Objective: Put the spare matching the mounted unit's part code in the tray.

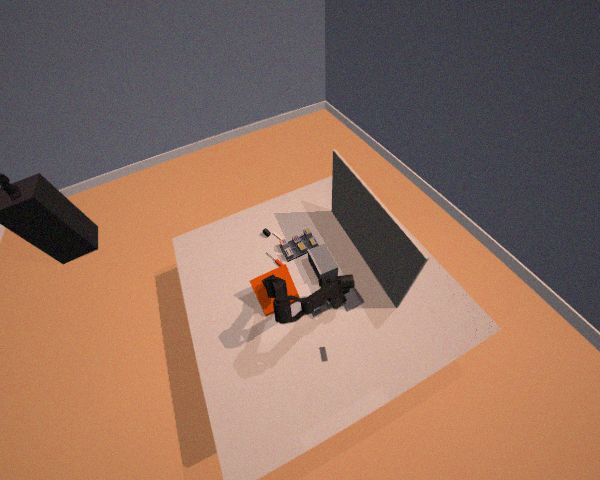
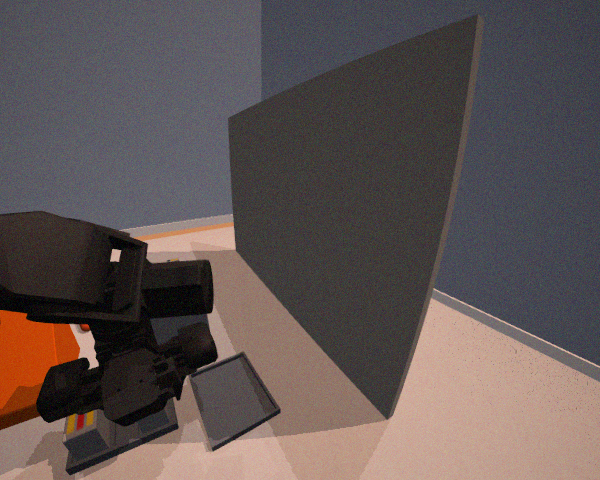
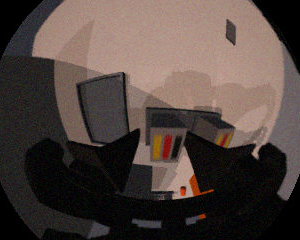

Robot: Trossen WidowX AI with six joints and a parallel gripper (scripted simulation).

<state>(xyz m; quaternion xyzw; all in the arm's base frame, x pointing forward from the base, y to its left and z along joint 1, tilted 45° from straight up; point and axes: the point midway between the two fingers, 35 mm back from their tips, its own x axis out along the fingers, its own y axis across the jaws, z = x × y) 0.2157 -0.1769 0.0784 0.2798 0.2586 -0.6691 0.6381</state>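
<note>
My gripper tip is 2 cm below the spare. Also, from my gripper tip: rack (4 cm behind, 1 cm below); then flat grey tray (10 cm ahead, 2 cm to the right, 2 cm below); then grey mounted unit (7 cm ahead, 19 cm to the left, 3 cm above).
</note>
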